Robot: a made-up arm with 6 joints.
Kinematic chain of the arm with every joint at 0, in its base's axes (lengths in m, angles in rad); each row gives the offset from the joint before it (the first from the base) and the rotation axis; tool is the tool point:
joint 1: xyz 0 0 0.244 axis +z
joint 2: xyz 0 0 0 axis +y
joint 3: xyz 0 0 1.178 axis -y
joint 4: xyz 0 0 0 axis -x
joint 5: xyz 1.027 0 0 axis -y
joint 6: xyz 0 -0.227 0 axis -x
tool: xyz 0 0 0
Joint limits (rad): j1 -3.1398..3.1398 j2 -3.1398..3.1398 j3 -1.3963..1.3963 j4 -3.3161..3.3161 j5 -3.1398..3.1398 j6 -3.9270..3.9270
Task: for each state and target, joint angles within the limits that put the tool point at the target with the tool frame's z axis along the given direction. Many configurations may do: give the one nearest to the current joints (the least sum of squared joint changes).
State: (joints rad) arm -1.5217 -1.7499 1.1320 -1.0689 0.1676 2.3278
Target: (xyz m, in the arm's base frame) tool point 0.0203 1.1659 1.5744 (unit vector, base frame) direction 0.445 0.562 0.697
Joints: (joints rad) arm -1.6084 -1.3316 0.4759 -1.4670 1.1337 2.6854
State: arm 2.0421 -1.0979 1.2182 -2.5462 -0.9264 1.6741
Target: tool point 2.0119 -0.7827 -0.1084 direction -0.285 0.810 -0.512
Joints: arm 2.8659 -1.8923 1.3239 -2.7016 -1.1634 2.0897
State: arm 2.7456 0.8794 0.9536 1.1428 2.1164 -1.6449
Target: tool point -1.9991 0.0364 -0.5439 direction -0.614 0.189 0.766
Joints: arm 3.1342 1.6917 0.8139 1.4753 2.0086 -1.3524
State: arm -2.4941 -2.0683 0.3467 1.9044 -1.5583 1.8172
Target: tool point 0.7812 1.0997 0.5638 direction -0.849 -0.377 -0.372
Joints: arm -2.0948 -2.1636 -0.4164 2.1600 -1.4123 2.0991
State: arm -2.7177 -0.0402 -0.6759 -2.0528 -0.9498 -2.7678
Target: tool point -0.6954 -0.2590 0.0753 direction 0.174 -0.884 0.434
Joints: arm -2.9367 0.7327 -0.7003 -2.0874 -0.4829 -2.7464
